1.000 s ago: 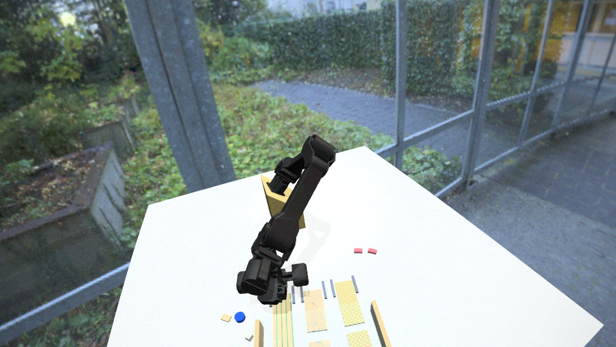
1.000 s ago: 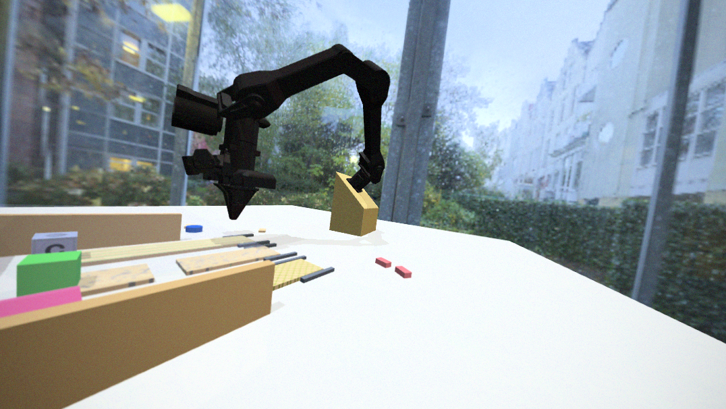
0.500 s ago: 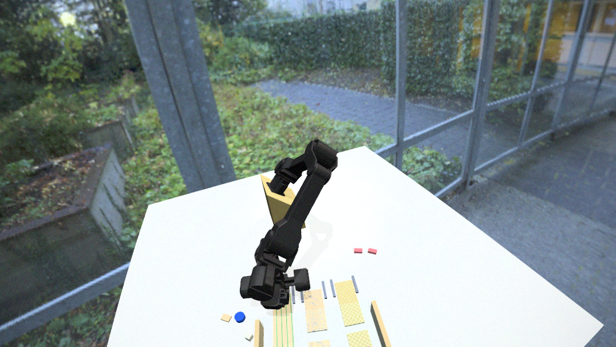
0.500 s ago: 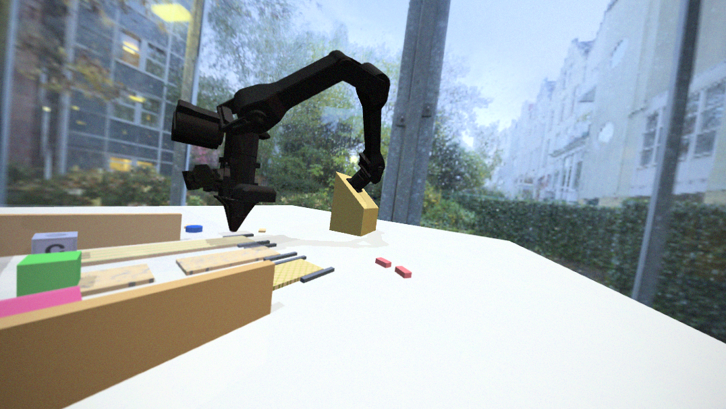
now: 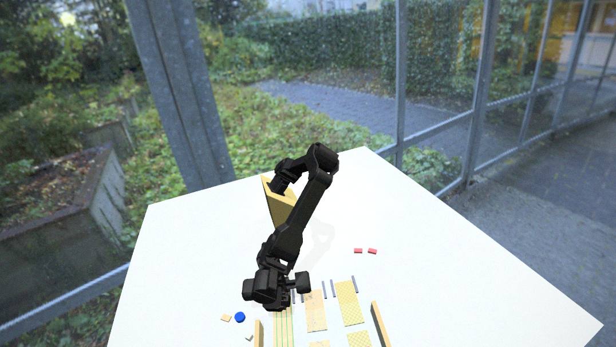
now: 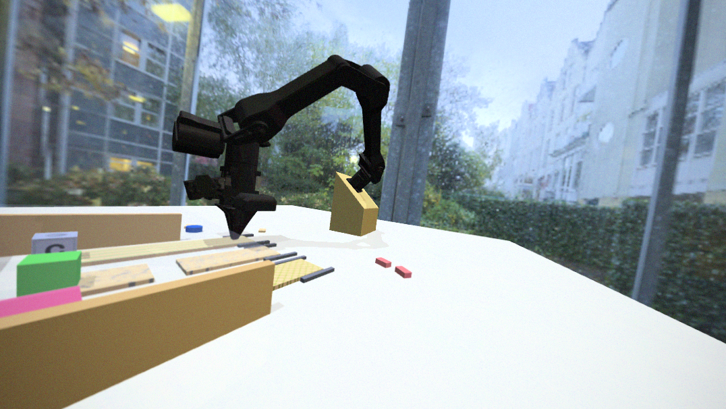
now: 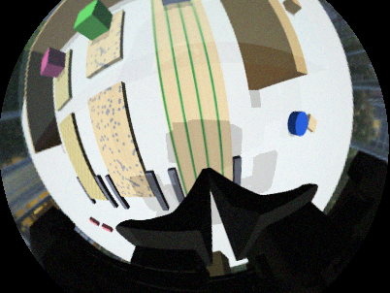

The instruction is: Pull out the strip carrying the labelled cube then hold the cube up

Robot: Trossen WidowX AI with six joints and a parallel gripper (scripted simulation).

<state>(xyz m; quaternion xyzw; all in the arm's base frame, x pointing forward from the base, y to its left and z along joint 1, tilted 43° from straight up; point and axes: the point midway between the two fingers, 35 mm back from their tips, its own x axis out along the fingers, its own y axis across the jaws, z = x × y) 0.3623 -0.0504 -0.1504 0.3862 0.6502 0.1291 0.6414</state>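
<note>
Now: the grey cube marked c 19 cm ahead of my gripper tip, 7 cm to the right of it and 1 cm above it. Also, from my gripper tip: blue disc (13 cm to the right, 1 cm behind).
</note>
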